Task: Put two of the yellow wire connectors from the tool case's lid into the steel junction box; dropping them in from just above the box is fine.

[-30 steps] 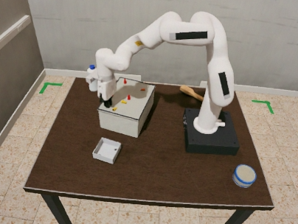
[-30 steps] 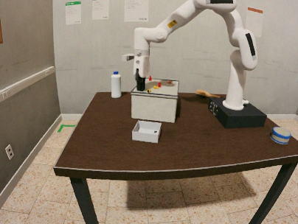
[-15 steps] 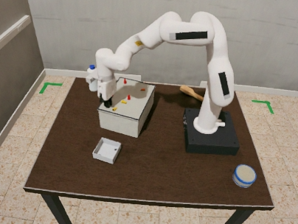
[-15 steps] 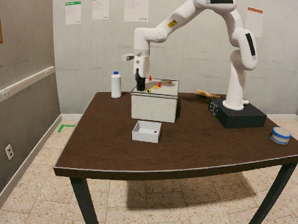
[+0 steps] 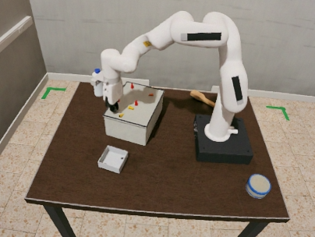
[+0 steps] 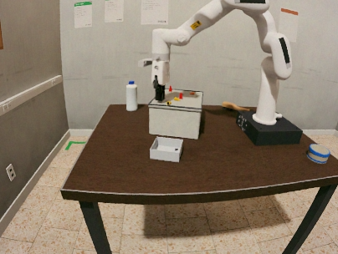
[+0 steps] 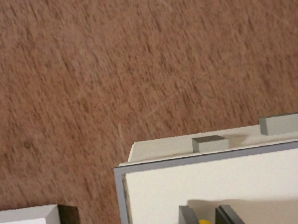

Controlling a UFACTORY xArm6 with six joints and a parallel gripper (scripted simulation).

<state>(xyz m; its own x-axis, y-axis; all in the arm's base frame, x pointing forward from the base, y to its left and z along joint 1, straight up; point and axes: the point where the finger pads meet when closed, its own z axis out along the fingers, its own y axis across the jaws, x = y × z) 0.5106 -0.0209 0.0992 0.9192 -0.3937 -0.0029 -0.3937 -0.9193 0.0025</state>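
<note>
Now: hand 10 cm past the red wire connector, 6 cm to the left of it and 2 cm above it. The rest, counted from my hand: tool case 9 cm behind, 8 cm to the right, 7 cm below; then orange wire connector 17 cm behind, 15 cm to the right, 3 cm below; then wooden brush 48 cm behind, 30 cm to the right, 15 cm below.
</note>
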